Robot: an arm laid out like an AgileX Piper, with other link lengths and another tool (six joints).
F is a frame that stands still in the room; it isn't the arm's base.
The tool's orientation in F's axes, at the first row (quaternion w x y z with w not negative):
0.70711 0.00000 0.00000 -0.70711
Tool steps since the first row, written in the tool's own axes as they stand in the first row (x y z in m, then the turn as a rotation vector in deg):
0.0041 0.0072 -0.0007 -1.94 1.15 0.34
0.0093 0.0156 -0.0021 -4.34 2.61 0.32
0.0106 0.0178 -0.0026 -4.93 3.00 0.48
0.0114 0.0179 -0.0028 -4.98 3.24 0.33
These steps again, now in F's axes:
0.0072 -0.0041 -0.0007 1.15 1.94 0.34
0.0156 -0.0093 -0.0021 2.61 4.34 0.32
0.0178 -0.0106 -0.0026 3.00 4.93 0.48
0.0179 -0.0114 -0.0028 3.24 4.98 0.33

